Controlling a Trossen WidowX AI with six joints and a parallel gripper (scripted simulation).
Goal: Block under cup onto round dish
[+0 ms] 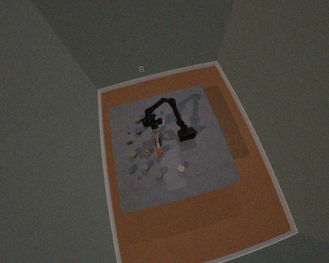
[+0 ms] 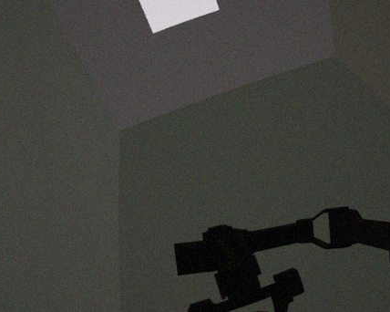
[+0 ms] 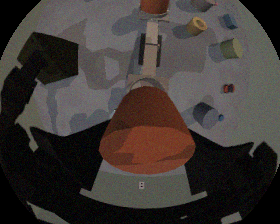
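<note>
Right now my gripper tip is 2 cm to the left of the orange cup and 1 cm below it. Also, from my gripper tip: balance beam 1 cm ahead, 14 cm to the left, 13 cm below.
</note>
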